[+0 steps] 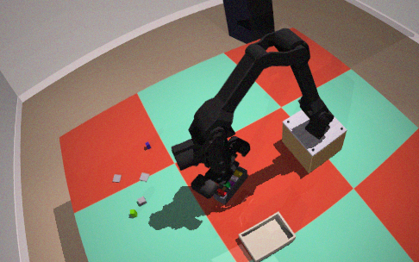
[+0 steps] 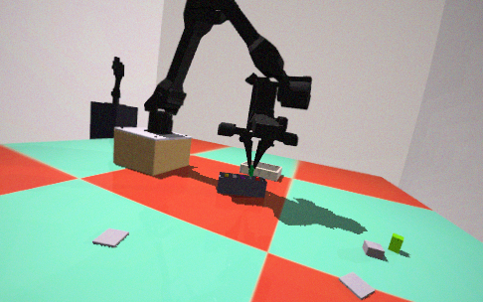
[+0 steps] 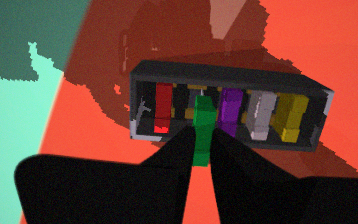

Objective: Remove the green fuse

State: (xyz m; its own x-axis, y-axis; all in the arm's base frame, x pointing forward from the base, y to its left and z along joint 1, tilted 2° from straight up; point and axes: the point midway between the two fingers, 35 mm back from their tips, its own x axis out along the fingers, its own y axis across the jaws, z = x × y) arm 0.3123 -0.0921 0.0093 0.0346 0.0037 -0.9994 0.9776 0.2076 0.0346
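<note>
The beige tray lies 20 cm to the left of my gripper tip, 6 cm below it and 3 cm ahead of it. From my gripper tip the other things lie so: grey block 22 cm ahead, 16 cm to the right, 6 cm below; green fuse 1 cm below; lime cube 27 cm ahead, 14 cm to the right, 5 cm below.
</note>
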